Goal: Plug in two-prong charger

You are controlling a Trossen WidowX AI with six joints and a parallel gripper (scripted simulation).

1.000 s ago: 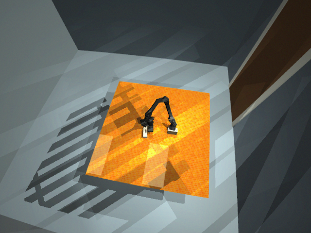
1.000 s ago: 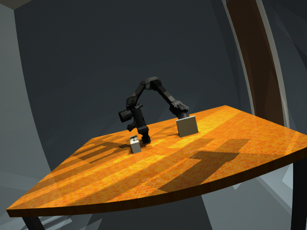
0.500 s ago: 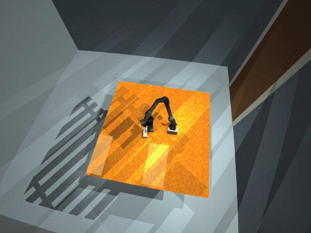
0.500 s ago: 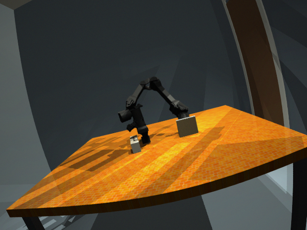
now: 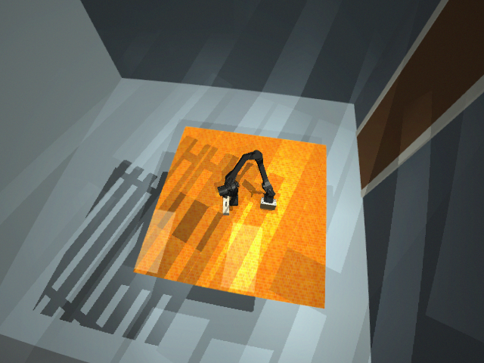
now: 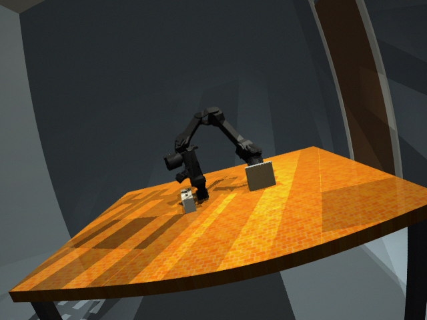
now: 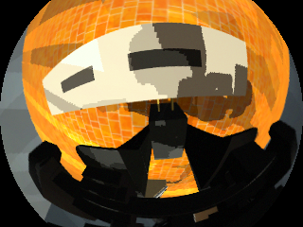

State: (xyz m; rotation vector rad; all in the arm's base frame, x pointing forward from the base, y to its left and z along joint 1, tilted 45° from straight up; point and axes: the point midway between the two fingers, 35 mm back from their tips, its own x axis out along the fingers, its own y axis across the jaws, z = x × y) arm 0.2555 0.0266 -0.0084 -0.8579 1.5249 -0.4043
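The dark two-prong charger is 20 mm ahead of my gripper tip and 10 mm above it.
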